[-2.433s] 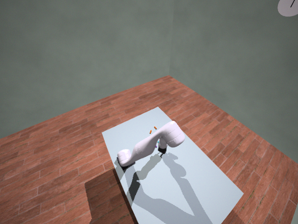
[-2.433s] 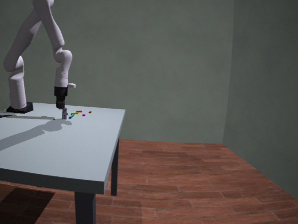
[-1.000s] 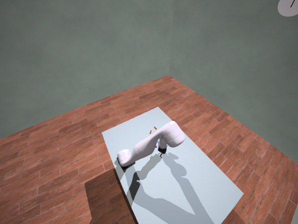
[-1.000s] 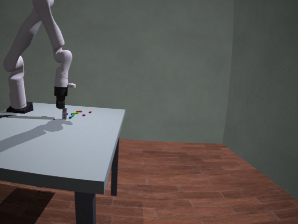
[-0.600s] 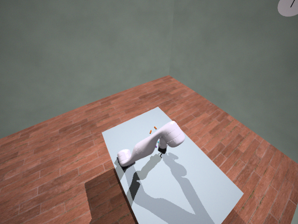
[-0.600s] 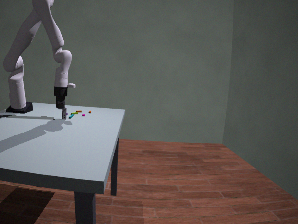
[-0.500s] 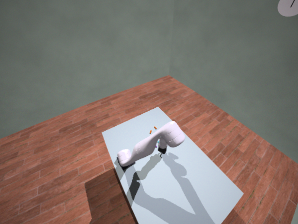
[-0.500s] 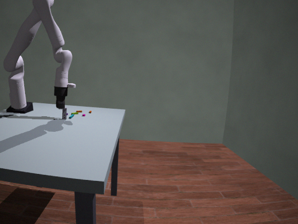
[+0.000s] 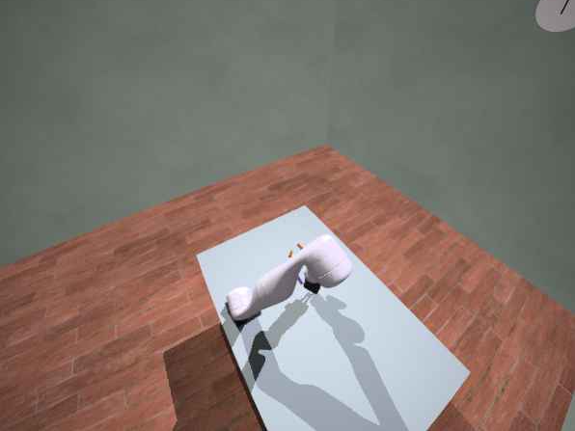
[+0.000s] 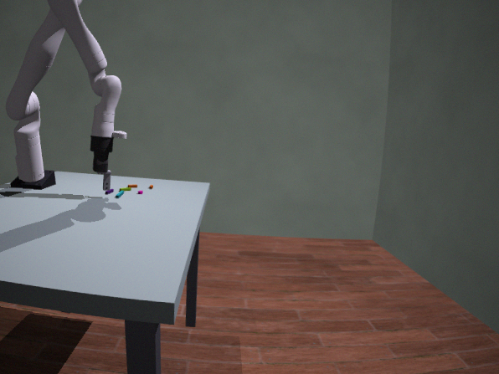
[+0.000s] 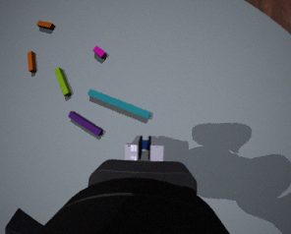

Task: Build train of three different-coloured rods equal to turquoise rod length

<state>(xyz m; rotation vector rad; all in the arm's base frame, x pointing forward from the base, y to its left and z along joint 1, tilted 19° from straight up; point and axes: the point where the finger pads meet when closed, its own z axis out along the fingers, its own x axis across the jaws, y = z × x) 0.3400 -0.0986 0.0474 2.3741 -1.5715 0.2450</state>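
Now: the turquoise rod 30 mm ahead of my hand, 60 mm to the left of it and 40 mm below it. From my hand the other things lie so: blue rod: 10 mm below; magenta rod: 100 mm ahead, 130 mm to the left, 40 mm below; purple rod: 20 mm behind, 100 mm to the left, 40 mm below.
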